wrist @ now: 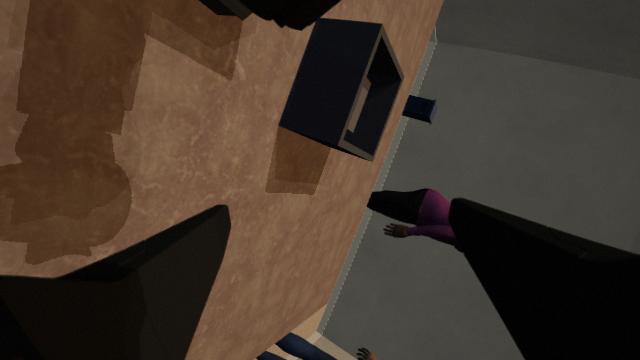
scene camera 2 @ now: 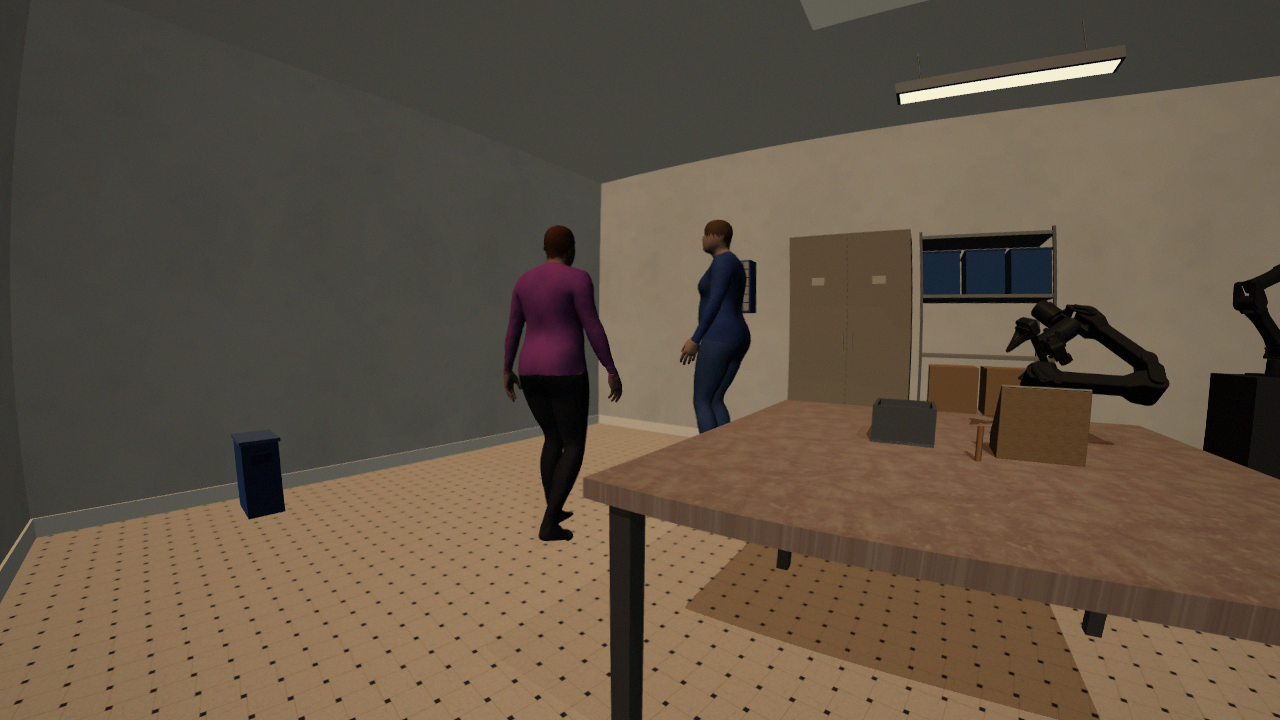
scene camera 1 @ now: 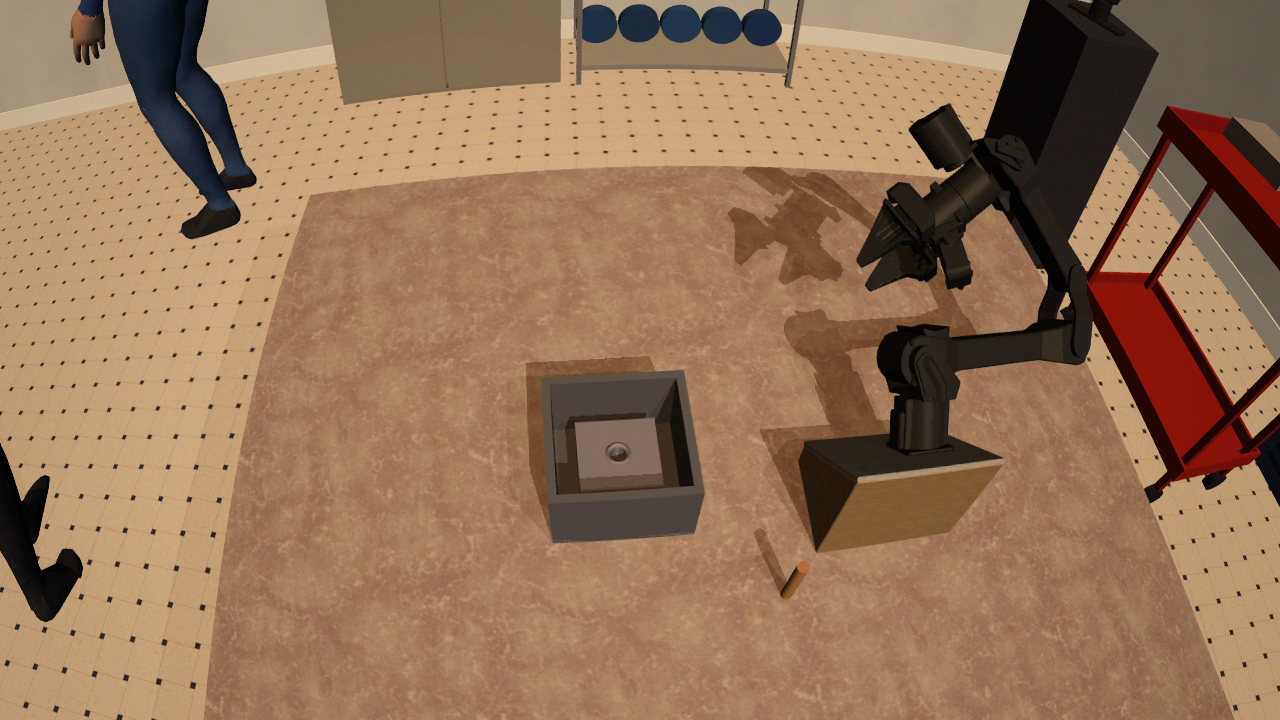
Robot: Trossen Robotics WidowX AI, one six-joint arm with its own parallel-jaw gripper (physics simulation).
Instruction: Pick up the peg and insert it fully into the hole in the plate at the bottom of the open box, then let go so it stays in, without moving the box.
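Places are measured from the arm's base along level axes (x right, y down, z ahead), in millimetres.
Pixels of known places: gripper, fingertip midpoint: [wrist: 341, 212] [scene camera 2: 1012, 365] [scene camera 1: 862, 276]; arm's base, origin of the base link: [scene camera 2: 1048, 413] [scene camera 1: 919, 447].
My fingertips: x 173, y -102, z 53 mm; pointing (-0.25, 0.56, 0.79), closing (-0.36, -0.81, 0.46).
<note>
Ahead of a thing's pixels: the offset from my fingertips to its top centre. "spot": to the spot under its first point. Level surfaces: height alone.
The orange-brown peg @(dx -285, dy +127, dz +113 mm) [scene camera 1: 794, 580] [scene camera 2: 979, 443] stands upright on the table, in front of the arm's base; it does not show in the wrist view. The open grey box @(dx -111, dy +109, dz +285 mm) [scene camera 1: 626, 517] [scene camera 2: 904, 425] [wrist: 330, 80] stands left of the base in scene camera 1. The light plate @(dx -111, dy +146, dz +285 mm) [scene camera 1: 640, 476] lies on its bottom, with a round hole @(spot: dx -103, dy +163, dz +285 mm) [scene camera 1: 617, 453] near its middle; a sliver of the plate [wrist: 359, 111] shows in the wrist view. My gripper [scene camera 1: 863, 275] [scene camera 2: 1010, 349] [wrist: 341, 212] is open and empty, raised above the table behind the base, far from the peg and apart from the box.
The arm stands on a wood-faced block [scene camera 1: 913, 512] [scene camera 2: 1042, 425], between the peg and the gripper. The table @(dy +207 mm) [scene camera 1: 384, 537] [scene camera 2: 805, 488] carries these things. A red cart [scene camera 1: 1154, 358] and a dark pedestal [scene camera 1: 1065, 116] stand beyond its right side. People stand beyond the table's left side.
</note>
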